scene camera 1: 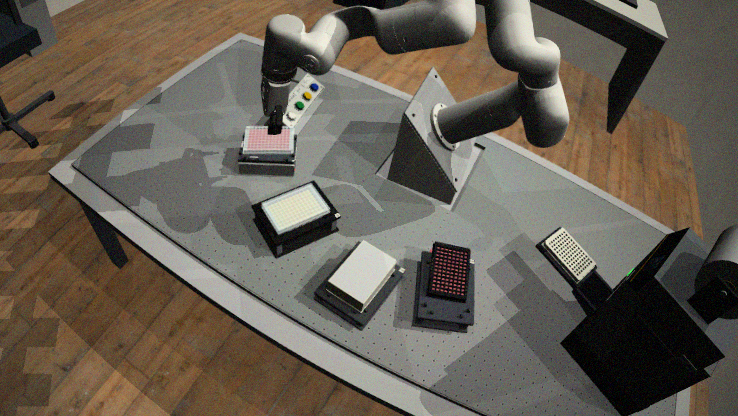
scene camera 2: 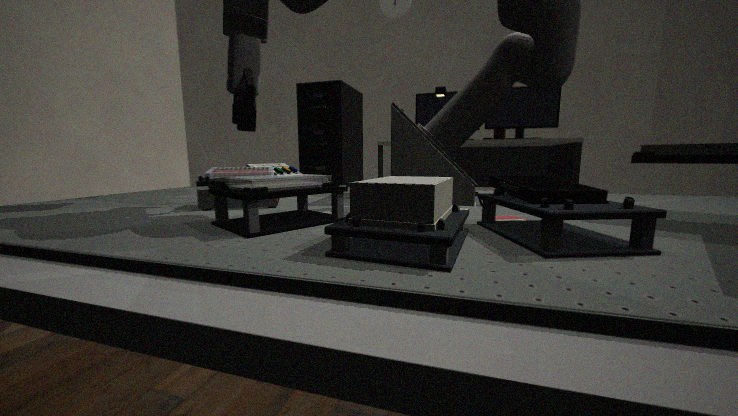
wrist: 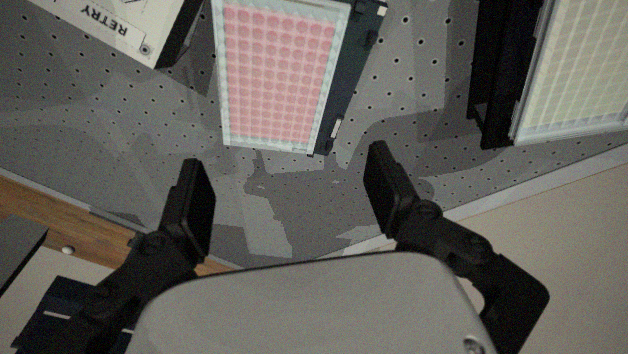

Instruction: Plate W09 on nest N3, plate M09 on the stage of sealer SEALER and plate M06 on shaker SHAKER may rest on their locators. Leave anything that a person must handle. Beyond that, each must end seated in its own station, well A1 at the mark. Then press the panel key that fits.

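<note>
My gripper (scene camera 1: 274, 129) (scene camera 2: 244, 126) (wrist: 289, 169) is open and empty, above and clear of the plate on the shaker. That plate, M06 (scene camera 1: 267, 140) (wrist: 278, 80), is clear with pink wells. It rests on the shaker (scene camera 1: 266, 168) (wrist: 350, 75), offset so that a strip of dark deck shows along one side in the wrist view; whether it is fully down is unclear. A cream plate (scene camera 1: 570, 254) lies on the sealer's stage at the right. A pale yellow plate (scene camera 1: 295, 207) (scene camera 2: 279, 180) (wrist: 580, 65) sits on a black nest. Nest labels are unreadable.
A white block-like item (scene camera 1: 361, 273) (scene camera 2: 392, 204) and a black plate with red wells (scene camera 1: 449, 271) (scene camera 2: 547, 190) stand on two other nests. The key panel (scene camera 1: 302, 90) (wrist: 150, 30) is behind the shaker. The black sealer (scene camera 1: 630, 335) stands at the right.
</note>
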